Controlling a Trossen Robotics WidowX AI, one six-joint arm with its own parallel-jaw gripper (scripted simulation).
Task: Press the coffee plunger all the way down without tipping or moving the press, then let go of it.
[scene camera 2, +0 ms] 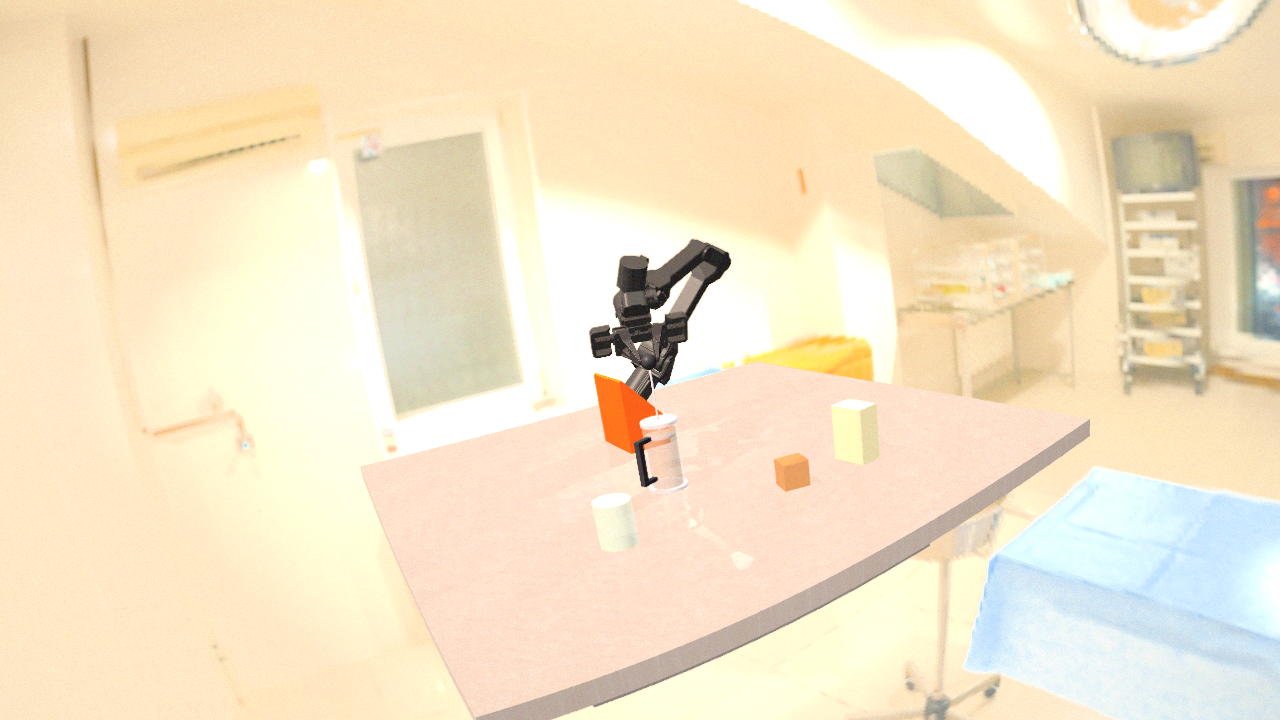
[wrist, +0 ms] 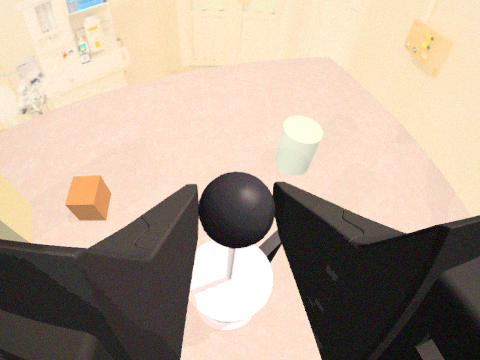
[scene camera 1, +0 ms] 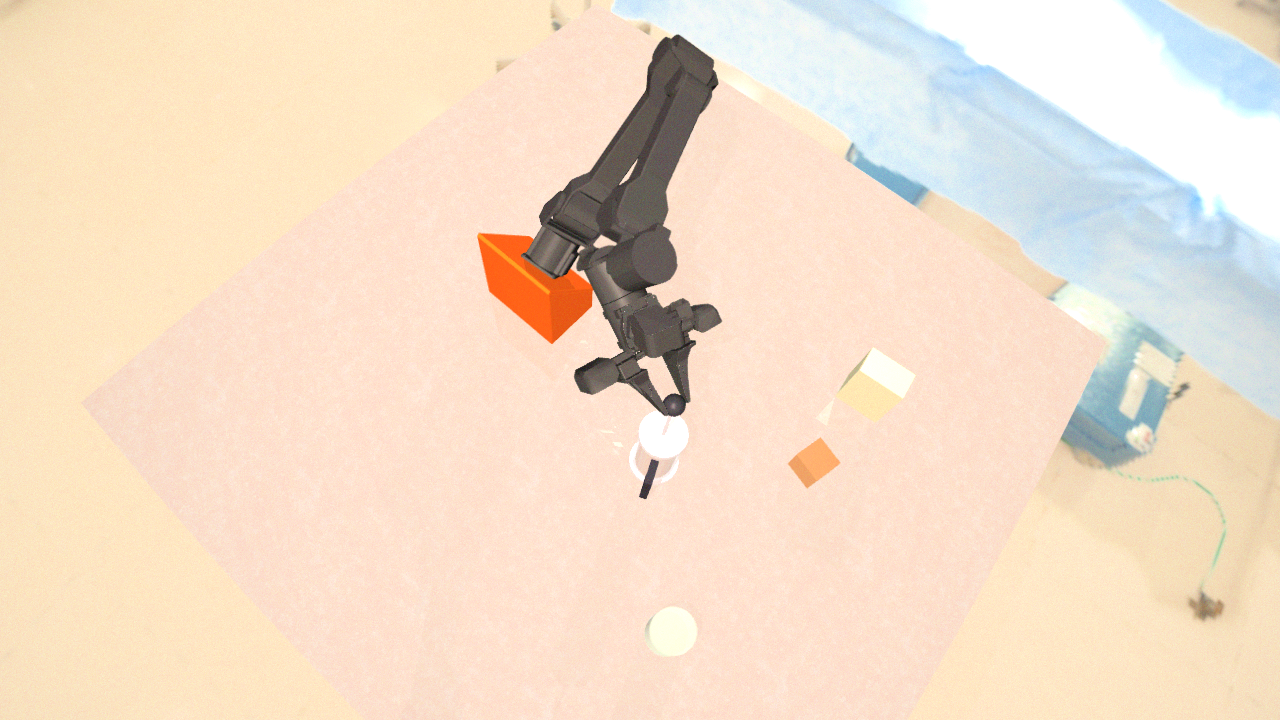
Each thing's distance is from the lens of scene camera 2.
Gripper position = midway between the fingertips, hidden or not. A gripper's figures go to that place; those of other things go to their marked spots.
my gripper (scene camera 2: 649, 362): 139 cm
coffee press (scene camera 2: 660, 433): 140 cm
orange cube (scene camera 2: 792, 471): 134 cm
cream box (scene camera 2: 855, 422): 141 cm
